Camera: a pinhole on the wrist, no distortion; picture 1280 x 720 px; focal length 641.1 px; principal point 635.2 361.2 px. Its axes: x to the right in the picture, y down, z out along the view. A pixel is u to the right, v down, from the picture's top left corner.
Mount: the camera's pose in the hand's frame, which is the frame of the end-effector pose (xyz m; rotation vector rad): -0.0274 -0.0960 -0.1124 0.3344 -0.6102 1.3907
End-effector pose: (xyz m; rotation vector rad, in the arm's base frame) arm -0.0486 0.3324 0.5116 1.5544 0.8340 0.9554
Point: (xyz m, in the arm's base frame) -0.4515 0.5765 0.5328
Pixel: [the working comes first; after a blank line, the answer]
In the camera's frame: -0.1510 -0.0151 -0.3361

behind the camera
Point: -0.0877 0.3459 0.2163
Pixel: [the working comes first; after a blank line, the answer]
In the camera's frame: -0.1033 -0.0257 0.1961

298 277
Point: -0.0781 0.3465 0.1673
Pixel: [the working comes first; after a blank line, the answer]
In the camera's frame: -0.1347 -0.0329 0.2343

267 271
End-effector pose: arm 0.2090 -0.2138 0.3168 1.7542 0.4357 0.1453
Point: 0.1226 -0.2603 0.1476
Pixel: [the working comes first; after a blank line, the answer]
In the camera's frame: 0.0309 0.0104 0.1858

742 397
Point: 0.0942 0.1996 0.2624
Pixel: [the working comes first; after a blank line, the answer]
In the camera's frame: -0.2051 -0.0491 -0.2220

behind the camera
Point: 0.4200 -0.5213 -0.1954
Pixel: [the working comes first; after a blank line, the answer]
In the camera's frame: 0.1055 -0.3015 0.5998

748 39
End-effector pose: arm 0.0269 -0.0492 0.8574 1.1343 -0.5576 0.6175
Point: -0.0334 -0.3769 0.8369
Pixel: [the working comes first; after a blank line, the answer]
In the camera's frame: 0.2620 0.0317 0.3382

1132 421
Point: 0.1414 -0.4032 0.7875
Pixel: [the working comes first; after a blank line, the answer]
In the camera's frame: 0.1310 -0.0778 0.4055

842 238
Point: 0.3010 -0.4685 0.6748
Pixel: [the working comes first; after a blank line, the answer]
In the camera's frame: -0.0275 -0.1373 0.5228

601 193
